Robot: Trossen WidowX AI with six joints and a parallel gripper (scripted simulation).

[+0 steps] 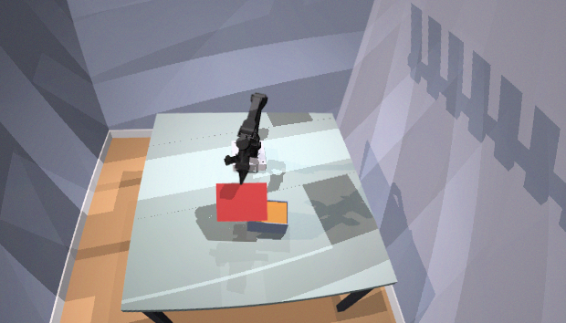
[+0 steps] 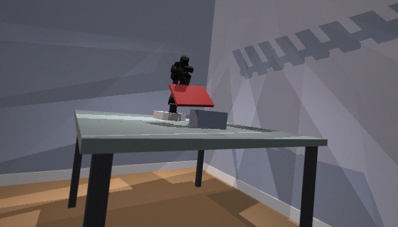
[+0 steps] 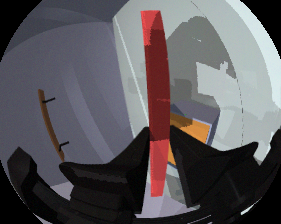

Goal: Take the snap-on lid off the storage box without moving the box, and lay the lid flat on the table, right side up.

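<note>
My gripper tip is 6 cm short of the red lid, 5 cm above it and 1 cm to the right of it. Also, from my gripper tip: grey storage box 19 cm below, 14 cm to the left, 4 cm ahead.
</note>
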